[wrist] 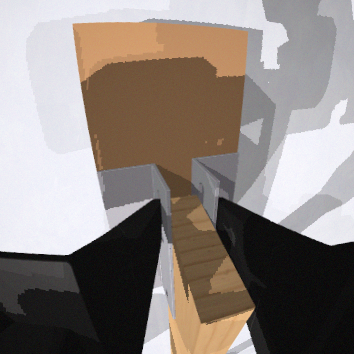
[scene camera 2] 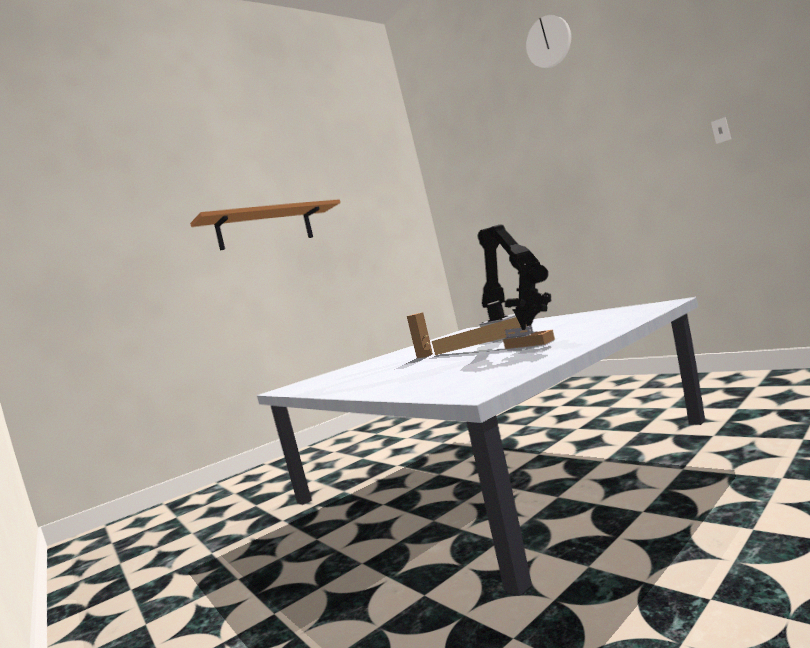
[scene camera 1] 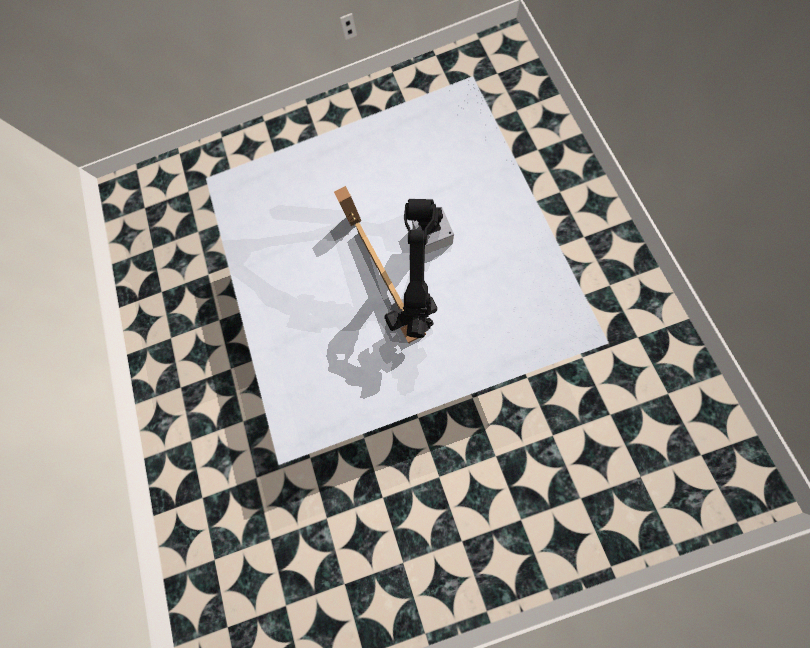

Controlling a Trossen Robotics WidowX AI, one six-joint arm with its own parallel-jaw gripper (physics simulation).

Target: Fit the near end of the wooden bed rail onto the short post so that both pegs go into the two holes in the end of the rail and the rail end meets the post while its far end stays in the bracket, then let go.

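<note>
The wooden rail stands on edge and runs between the short post and the bracket. The short post is upright, with peg-like marks visible low on its rail side; a narrow gap shows between it and the rail end in scene view 2. The grey bracket is fixed to a brown block, and the rail's far end lies between its plates. My gripper points down at the bracket end and is shut on the rail. The holes are hidden.
The white table carries everything. The arm's grey base stands on it, off to the side of the rail. A wall shelf hangs on the wall behind the table.
</note>
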